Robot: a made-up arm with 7 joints.
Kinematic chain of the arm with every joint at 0, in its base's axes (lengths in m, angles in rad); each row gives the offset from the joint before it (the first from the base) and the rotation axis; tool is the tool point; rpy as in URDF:
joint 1: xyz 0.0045 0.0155 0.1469 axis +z
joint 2: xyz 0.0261 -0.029 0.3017 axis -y
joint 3: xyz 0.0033 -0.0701 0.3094 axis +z
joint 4: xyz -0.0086 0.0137 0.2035 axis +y
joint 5: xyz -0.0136 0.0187 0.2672 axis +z
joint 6: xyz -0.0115 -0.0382 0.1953 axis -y
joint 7: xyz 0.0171 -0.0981 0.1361 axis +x
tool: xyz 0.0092 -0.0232 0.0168 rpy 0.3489 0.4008 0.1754
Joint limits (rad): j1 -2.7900..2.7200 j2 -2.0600..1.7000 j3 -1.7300..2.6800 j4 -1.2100..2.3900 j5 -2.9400..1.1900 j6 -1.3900..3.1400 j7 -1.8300..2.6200
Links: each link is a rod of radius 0.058 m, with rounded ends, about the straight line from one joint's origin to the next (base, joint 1, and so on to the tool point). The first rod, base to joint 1, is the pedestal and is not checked.
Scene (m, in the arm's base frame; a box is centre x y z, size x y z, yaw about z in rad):
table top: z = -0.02
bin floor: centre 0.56 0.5 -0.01 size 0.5 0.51 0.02 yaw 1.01
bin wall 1: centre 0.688 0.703 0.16 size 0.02 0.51 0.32 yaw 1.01
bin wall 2: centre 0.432 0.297 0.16 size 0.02 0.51 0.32 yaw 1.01
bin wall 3: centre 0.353 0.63 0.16 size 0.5 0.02 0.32 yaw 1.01
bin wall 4: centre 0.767 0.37 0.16 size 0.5 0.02 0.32 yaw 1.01
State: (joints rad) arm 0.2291 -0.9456 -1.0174 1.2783 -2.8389 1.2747 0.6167
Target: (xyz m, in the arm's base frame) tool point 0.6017 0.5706 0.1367
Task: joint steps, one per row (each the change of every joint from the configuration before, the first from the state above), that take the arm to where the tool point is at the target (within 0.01 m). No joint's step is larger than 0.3 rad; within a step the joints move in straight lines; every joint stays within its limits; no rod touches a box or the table.
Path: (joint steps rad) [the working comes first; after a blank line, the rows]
Joints at the target: 0.9327 -1.2177 -0.5234 1.2658 -2.7696 1.2975 0.6084
Straight joint move there: touches bin wall 4.

1: 0.2239 0.0784 0.1782 0.0281 0.0086 0.0566 -0.0004
2: 0.2239 0.0784 0.1783 0.0280 0.0086 0.0567 -0.0004
3: 0.2239 0.0785 0.1782 0.0281 0.0086 0.0566 -0.0004
4: 0.0159 -0.2537 -0.0204 -0.0484 0.0217 -0.0735 -0.0035
5: 0.0160 -0.2537 -0.0203 -0.0483 0.0218 -0.0736 -0.0036

